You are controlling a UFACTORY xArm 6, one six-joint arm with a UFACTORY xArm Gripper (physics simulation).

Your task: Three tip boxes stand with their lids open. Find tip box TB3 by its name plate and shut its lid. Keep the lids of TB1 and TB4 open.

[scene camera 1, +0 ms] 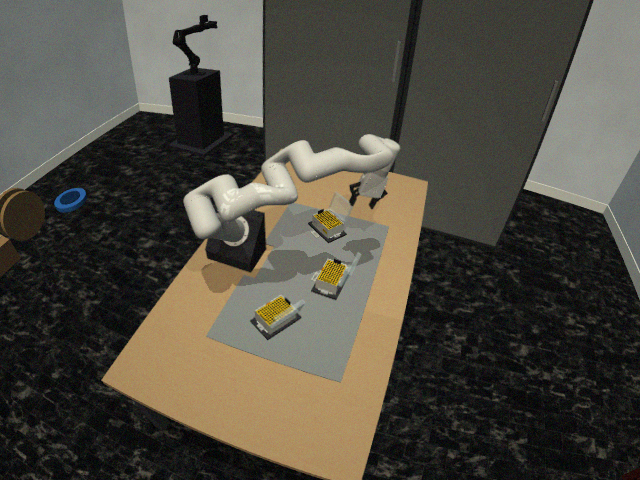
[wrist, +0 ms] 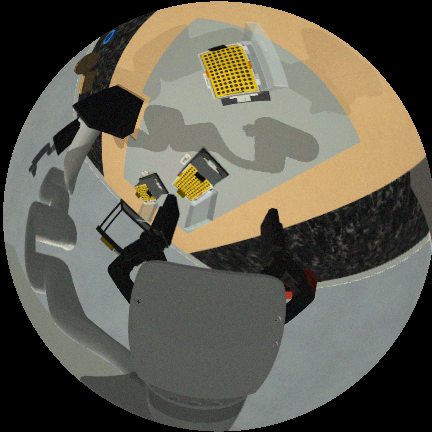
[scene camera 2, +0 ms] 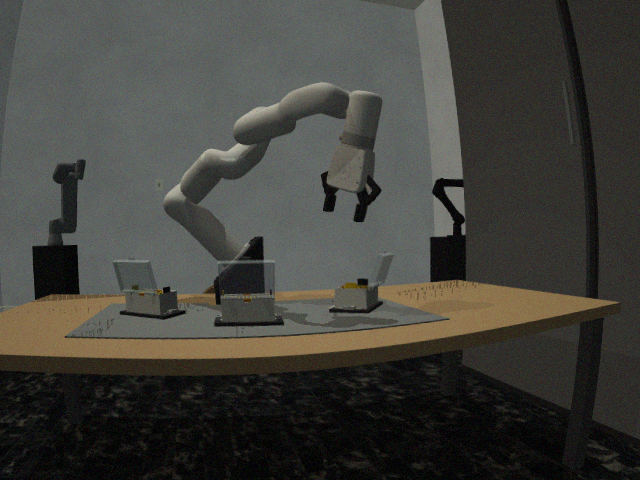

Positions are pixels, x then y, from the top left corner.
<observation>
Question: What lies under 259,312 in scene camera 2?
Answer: A tip box.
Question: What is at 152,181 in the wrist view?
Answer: A tip box.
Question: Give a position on a tip box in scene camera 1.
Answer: At 258,322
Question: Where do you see a grey mat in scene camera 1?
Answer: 320,343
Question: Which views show the gripper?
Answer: Scene camera 1, the wrist view and scene camera 2: all of them.
</observation>
